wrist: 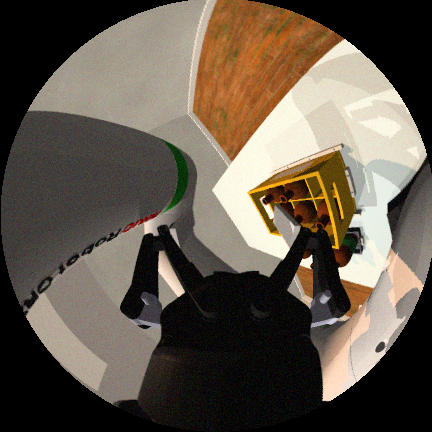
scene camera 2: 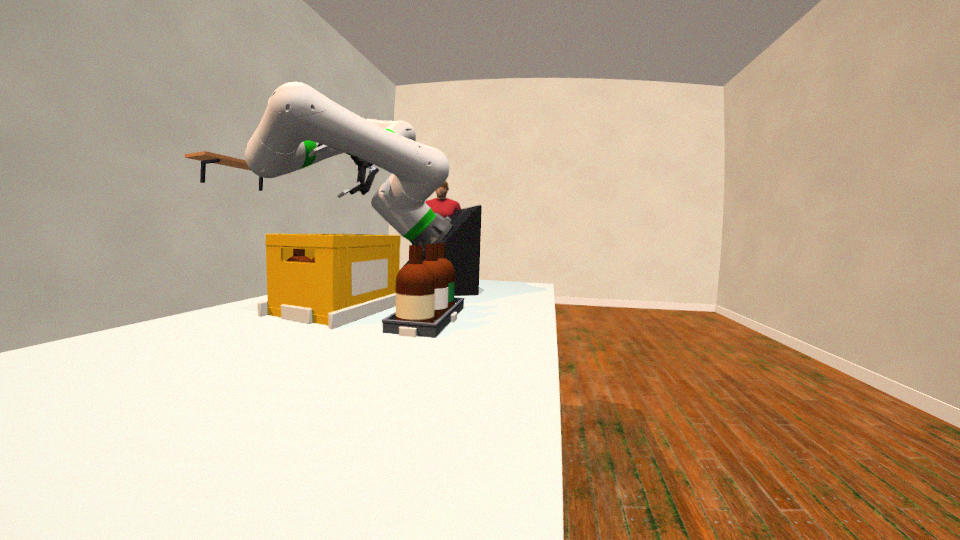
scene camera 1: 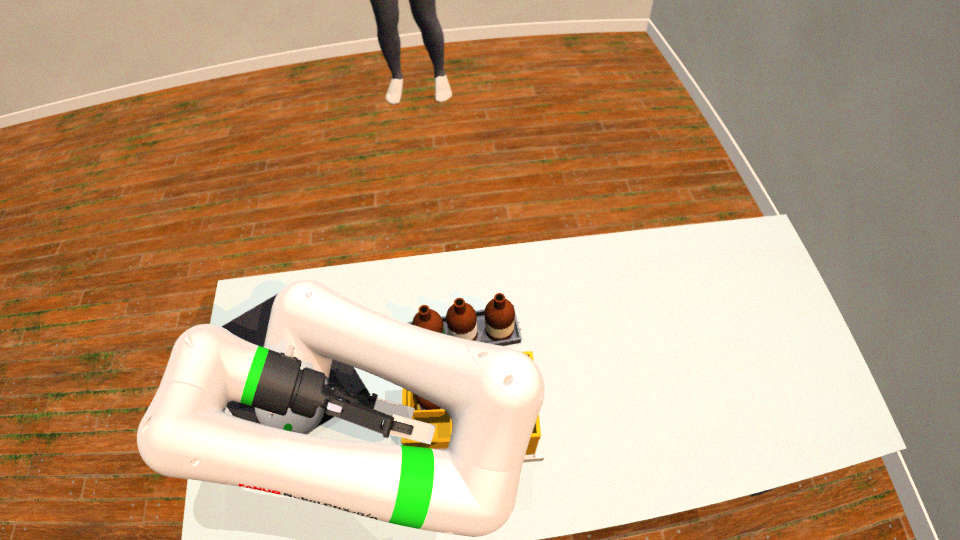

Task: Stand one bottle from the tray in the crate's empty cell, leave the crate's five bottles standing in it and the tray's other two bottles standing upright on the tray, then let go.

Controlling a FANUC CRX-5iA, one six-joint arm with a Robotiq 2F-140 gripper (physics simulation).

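Places are measured from the arm's base along level axes (x left, y back, z up), in metres.
Where they show: gripper, fingertip midpoint: (wrist: pixel 233 214) (scene camera 2: pixel 326 174) (scene camera 1: pixel 421 424); arm's base, link origin: (scene camera 2: pixel 435 240).
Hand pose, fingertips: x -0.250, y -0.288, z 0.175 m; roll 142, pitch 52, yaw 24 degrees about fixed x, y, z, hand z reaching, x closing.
Each offset is from my fingertips to the top centre of the thing. "spot": to the spot under its first point. Level surfaces: height alone.
My gripper (scene camera 1: pixel 406 419) (scene camera 2: pixel 353 192) (wrist: pixel 233 214) is open and empty, held above the crate's level and tilted sideways. The yellow crate {dx +0.087, dy -0.096, dz -0.158 m} (scene camera 1: pixel 532 439) (scene camera 2: pixel 302 288) (wrist: pixel 345 175) stands on the table, partly hidden by the arm in scene camera 1. Several brown bottles show in it in the wrist view, one of them a bottle {dx +0.130, dy -0.110, dz -0.170 m} (wrist: pixel 305 210) near the middle; a corner cell looks empty. Beside the crate, the dark tray {spot: dx +0.275, dy -0.264, dz -0.318 m} (scene camera 1: pixel 518 333) (scene camera 2: pixel 426 329) holds three upright brown bottles: cream-labelled {dx +0.305, dy -0.223, dz -0.173 m} (scene camera 1: pixel 499 315) (scene camera 2: pixel 414 288), white-labelled {dx +0.318, dy -0.131, dz -0.173 m} (scene camera 1: pixel 461 317), and green-labelled {spot: dx +0.354, dy -0.066, dz -0.285 m} (scene camera 2: pixel 451 292), whose label is mostly hidden.
Pale guide strips {spot: dx +0.178, dy -0.170, dz -0.320 m} (scene camera 2: pixel 362 312) edge the crate on the white table {dz -0.333 m} (scene camera 1: pixel 671 335) (scene camera 2: pixel 268 416). A black panel (scene camera 2: pixel 467 248) stands by the arm's base. A wooden shelf (scene camera 2: pixel 218 159) is on the wall. A person (scene camera 1: pixel 436 40) (scene camera 2: pixel 441 205) stands beyond the table.
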